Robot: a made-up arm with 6 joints. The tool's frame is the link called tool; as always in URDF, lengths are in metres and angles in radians. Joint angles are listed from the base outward. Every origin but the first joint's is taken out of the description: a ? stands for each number. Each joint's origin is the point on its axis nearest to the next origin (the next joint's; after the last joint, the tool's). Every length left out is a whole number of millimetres.
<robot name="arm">
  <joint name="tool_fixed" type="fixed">
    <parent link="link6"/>
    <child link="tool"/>
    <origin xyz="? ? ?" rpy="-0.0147 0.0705 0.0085"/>
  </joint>
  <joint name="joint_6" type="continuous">
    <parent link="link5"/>
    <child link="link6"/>
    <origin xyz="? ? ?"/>
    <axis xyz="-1 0 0"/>
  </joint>
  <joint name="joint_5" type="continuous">
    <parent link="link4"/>
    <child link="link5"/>
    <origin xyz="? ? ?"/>
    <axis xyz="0 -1 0"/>
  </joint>
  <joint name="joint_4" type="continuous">
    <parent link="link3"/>
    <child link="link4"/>
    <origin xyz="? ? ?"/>
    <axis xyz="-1 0 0"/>
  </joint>
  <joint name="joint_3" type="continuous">
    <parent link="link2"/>
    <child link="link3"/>
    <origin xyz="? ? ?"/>
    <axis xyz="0 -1 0"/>
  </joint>
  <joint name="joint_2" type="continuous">
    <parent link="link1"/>
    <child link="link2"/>
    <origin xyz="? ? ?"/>
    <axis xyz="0 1 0"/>
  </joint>
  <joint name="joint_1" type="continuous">
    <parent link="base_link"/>
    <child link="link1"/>
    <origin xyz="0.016 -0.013 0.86"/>
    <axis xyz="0 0 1"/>
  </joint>
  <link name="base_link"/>
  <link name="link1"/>
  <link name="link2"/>
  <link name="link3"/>
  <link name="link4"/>
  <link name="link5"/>
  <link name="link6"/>
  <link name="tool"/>
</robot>
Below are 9 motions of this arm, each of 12 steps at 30 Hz.
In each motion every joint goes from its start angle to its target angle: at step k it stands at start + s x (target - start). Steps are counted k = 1, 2, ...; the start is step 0. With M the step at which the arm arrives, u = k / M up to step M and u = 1 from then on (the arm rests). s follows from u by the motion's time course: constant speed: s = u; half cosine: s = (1 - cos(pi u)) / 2; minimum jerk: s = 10 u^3 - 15 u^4 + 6 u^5.
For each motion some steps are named. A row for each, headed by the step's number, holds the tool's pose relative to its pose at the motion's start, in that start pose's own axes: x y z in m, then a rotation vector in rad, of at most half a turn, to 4 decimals.
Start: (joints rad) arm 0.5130 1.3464 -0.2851 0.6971 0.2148 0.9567
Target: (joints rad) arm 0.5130 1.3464 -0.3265 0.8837 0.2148 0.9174
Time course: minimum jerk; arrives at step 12
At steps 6, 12:
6: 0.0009 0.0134 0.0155 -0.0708 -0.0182 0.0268
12: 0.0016 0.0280 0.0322 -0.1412 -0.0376 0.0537

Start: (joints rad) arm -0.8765 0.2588 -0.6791 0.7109 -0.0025 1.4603
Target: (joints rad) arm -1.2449 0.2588 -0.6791 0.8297 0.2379 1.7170
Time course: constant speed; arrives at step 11
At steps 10, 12:
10: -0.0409 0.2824 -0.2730 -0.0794 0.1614 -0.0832
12: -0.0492 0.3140 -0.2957 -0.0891 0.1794 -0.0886

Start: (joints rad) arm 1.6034 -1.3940 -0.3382 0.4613 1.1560 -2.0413
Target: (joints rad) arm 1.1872 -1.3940 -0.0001 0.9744 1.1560 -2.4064
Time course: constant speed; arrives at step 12
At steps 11, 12:
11: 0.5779 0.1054 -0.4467 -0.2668 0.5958 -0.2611
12: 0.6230 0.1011 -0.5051 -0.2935 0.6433 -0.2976

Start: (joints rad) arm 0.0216 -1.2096 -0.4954 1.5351 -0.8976 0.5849
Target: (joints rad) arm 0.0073 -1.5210 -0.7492 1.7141 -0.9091 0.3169
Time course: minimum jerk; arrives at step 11
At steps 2, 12:
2: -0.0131 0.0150 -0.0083 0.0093 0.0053 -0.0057
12: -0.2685 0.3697 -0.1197 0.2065 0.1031 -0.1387

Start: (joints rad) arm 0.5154 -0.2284 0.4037 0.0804 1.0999 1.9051
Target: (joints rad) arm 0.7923 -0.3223 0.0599 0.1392 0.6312 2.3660
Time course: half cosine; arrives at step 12
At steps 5, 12:
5: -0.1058 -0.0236 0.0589 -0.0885 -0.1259 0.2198
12: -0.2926 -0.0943 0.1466 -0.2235 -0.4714 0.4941

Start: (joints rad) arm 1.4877 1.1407 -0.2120 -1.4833 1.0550 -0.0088
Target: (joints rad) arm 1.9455 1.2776 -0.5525 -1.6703 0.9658 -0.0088
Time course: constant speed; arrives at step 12
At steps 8, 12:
8: -0.3370 -0.3614 -0.2259 -0.3613 0.0882 -0.0323
12: -0.4642 -0.5603 -0.2543 -0.5401 0.0800 -0.0496

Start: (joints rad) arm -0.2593 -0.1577 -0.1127 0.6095 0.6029 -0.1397
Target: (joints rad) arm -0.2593 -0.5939 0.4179 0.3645 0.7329 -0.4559
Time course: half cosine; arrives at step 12
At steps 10, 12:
10: -0.7057 -0.2728 1.0900 0.1755 -1.0105 -0.1984
12: -0.7886 -0.2747 1.1551 0.1823 -1.0870 -0.1940

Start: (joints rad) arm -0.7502 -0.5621 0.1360 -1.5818 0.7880 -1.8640
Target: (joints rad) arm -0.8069 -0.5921 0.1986 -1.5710 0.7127 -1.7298
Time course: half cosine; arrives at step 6
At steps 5, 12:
5: -0.0062 -0.0036 -0.1174 -0.0946 0.0865 -0.0580
12: -0.0072 -0.0039 -0.1258 -0.1018 0.0931 -0.0619

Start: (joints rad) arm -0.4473 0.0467 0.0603 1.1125 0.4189 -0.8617
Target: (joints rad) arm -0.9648 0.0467 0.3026 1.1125 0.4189 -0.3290
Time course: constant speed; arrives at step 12
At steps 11, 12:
11: -0.3691 -0.4958 0.1684 -0.6612 0.0813 -0.5261
12: -0.4124 -0.5280 0.1881 -0.7238 0.1023 -0.5715

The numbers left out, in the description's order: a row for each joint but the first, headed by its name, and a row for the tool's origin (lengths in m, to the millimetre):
tool: 0 0.006 0.007
joint_6: -0.024 0 0.021
joint_5: 0 -0.199 0.018
joint_4: 1.261 0 -0.029
joint_3: -0.017 0 1.608
joint_2: -0.015 0.004 0

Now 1 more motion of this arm.
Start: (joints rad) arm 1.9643 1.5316 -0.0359 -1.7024 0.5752 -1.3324
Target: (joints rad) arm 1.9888 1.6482 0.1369 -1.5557 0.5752 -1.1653
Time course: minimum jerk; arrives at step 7
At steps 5, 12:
5: 0.1409 -0.0848 -0.0746 -0.2402 0.1174 0.0178
12: 0.1643 -0.0993 -0.0861 -0.2809 0.1367 0.0229

